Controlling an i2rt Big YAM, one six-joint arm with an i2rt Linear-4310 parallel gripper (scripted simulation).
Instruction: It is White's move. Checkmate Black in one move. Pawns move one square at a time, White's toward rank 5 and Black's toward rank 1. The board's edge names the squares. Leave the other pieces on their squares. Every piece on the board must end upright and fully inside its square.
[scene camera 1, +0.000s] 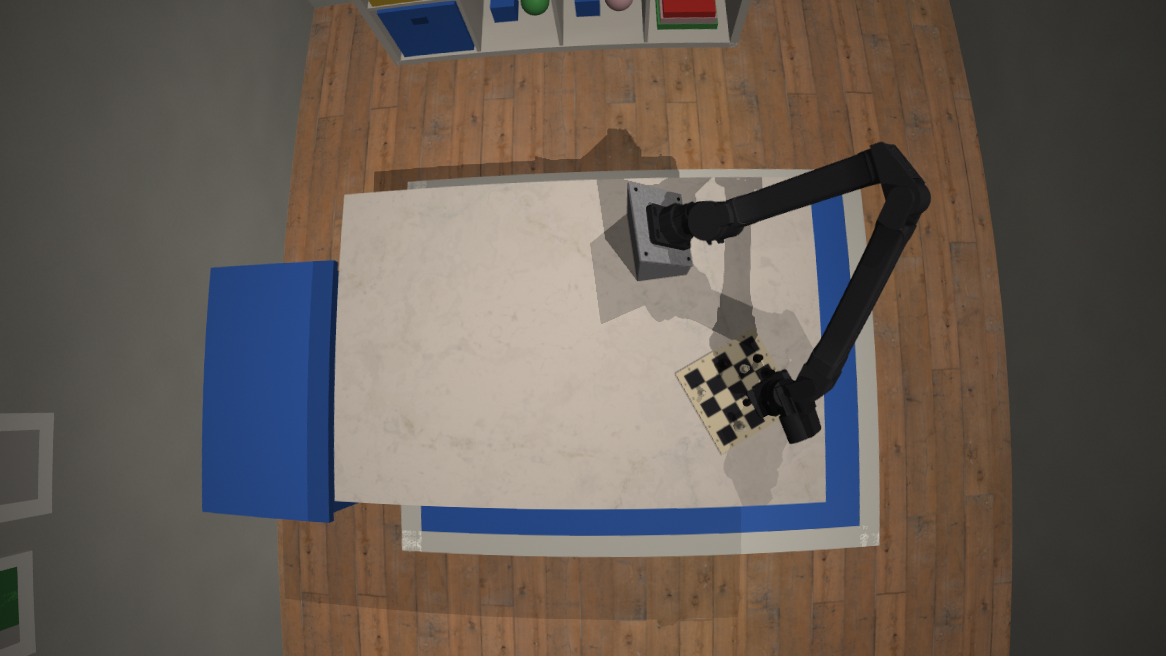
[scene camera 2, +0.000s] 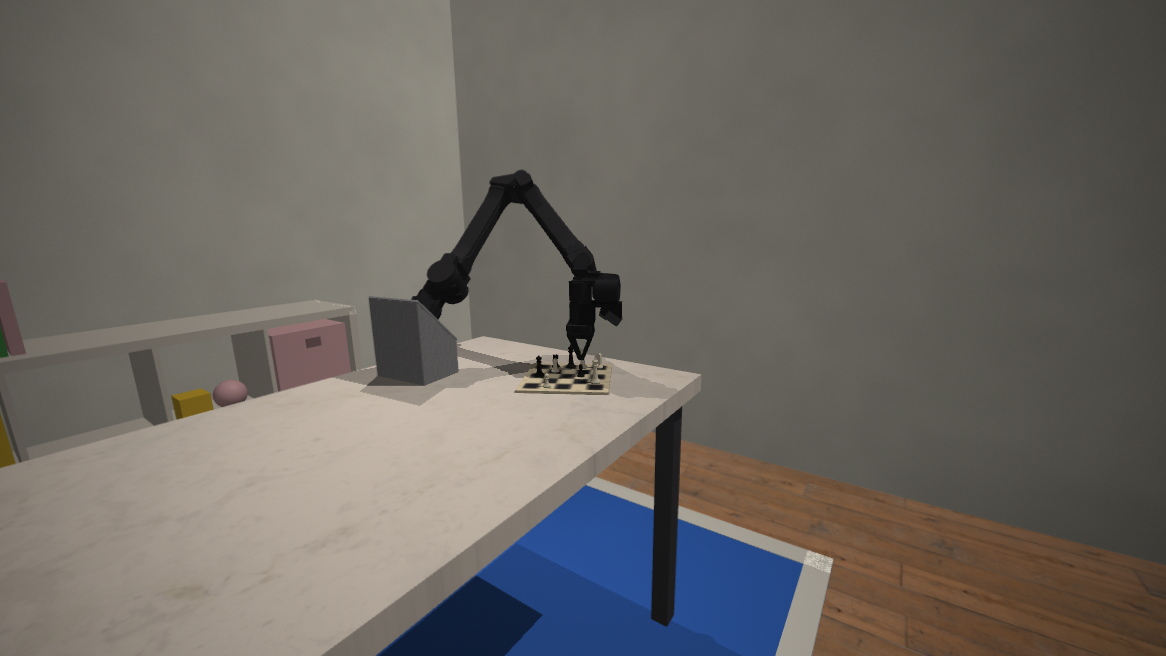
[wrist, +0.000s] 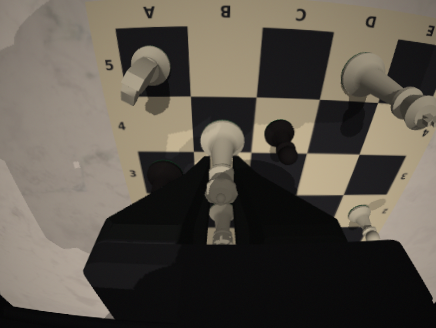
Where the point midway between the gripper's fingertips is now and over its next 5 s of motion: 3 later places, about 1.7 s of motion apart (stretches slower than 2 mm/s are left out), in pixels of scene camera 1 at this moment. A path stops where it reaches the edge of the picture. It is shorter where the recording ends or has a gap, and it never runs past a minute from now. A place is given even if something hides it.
The gripper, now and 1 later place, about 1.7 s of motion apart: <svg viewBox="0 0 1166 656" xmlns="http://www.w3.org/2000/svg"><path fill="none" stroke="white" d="M762 393L772 396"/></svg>
